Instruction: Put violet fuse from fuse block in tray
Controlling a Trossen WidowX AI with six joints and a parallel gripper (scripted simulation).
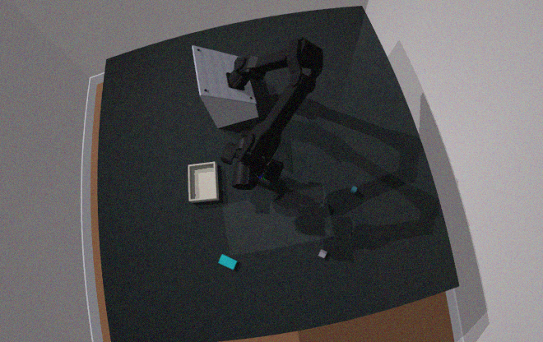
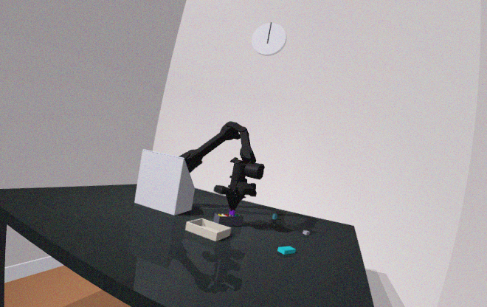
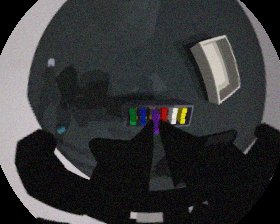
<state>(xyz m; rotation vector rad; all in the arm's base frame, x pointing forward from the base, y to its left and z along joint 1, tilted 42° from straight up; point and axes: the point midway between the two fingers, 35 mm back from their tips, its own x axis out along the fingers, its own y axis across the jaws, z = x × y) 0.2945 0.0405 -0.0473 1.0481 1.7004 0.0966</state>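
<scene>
My gripper tip is 1 cm past the cream tray, 19 cm to the left of it and 6 cm above it. The rest, counted from my gripper tip: violet fuse 1 cm below; then cyan block 27 cm ahead, 16 cm to the right, 5 cm below; then cyan cube 14 cm ahead, 31 cm to the left, 5 cm below.
</scene>
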